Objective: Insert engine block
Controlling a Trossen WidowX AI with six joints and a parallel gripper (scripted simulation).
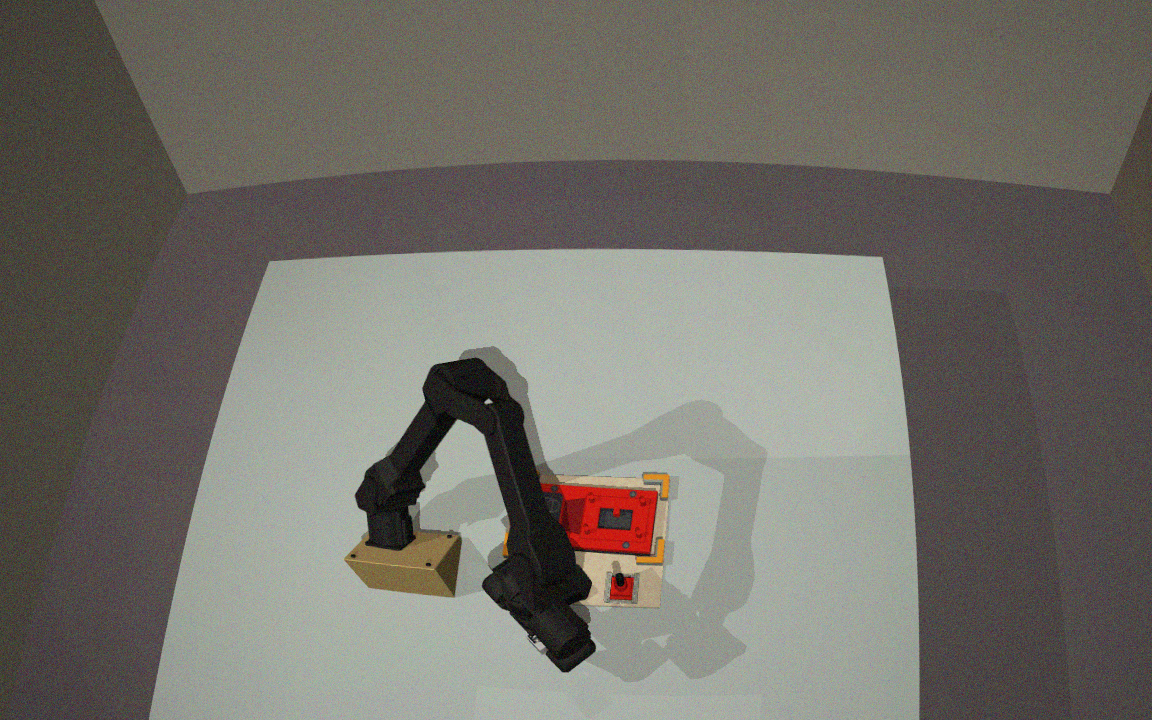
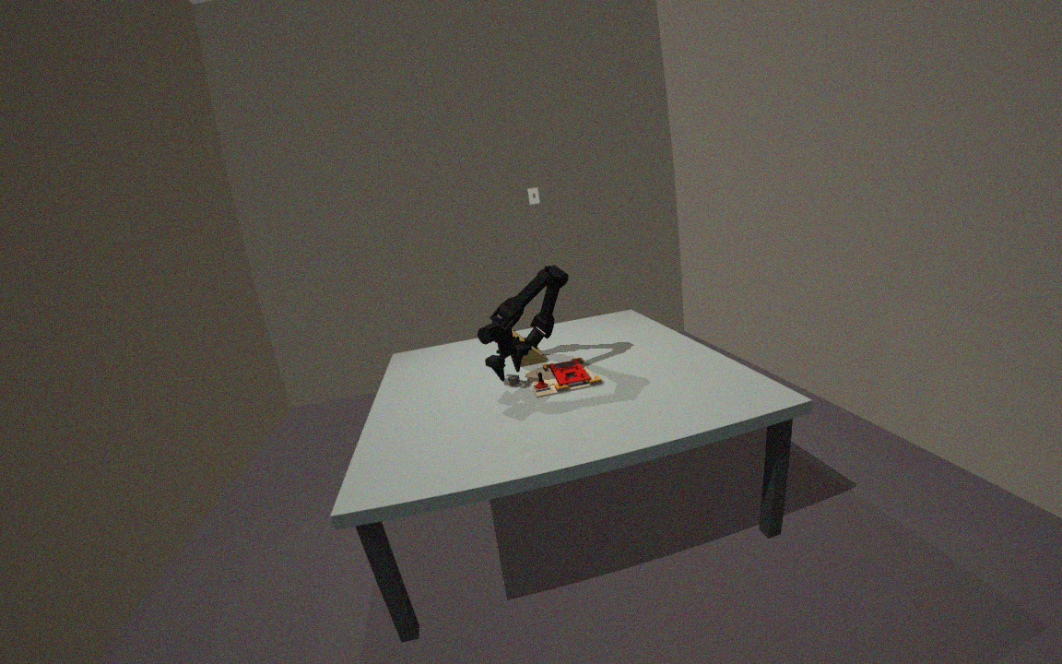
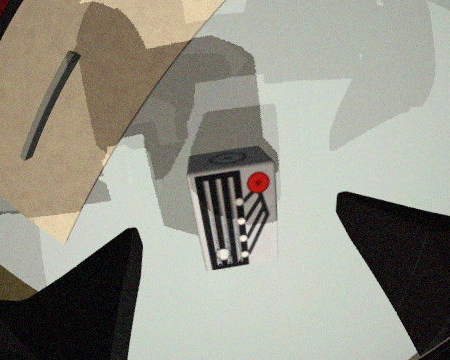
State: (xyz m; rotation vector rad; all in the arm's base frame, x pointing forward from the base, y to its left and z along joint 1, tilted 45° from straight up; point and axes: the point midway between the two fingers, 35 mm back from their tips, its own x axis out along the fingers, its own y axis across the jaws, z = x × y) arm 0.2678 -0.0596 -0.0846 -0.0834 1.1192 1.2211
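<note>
The grey engine block lies 1 cm behind my gripper tip and 2 cm below it.
</note>
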